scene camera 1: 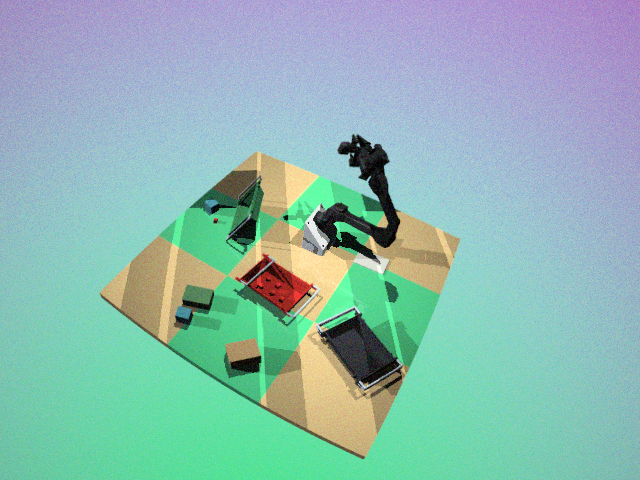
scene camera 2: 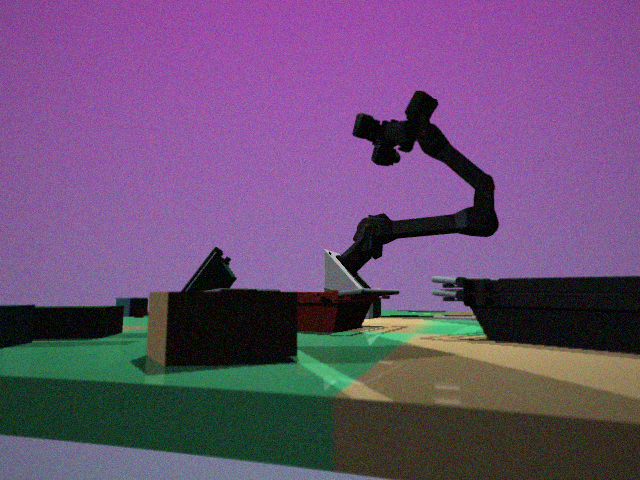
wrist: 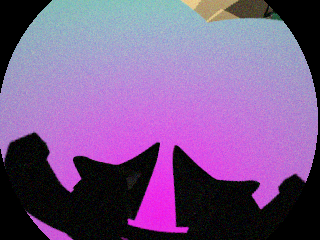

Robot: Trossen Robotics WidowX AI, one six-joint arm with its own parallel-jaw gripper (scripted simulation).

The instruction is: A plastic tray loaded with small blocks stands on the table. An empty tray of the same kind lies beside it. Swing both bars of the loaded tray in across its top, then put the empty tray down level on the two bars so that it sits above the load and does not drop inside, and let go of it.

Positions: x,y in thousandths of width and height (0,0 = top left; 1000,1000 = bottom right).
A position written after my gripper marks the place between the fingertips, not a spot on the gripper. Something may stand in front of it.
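Dark green tray (scene camera 2: 340,572), (scene camera 1: 385,449). Brown box (scene camera 2: 288,684), (scene camera 1: 379,736); out of frame in the wrist view. Flat green block (scene camera 2: 79,672); in the wrist view, out of frame. My gripper (scene camera 2: 577,280), (scene camera 1: 555,280), (wrist: 520,615).
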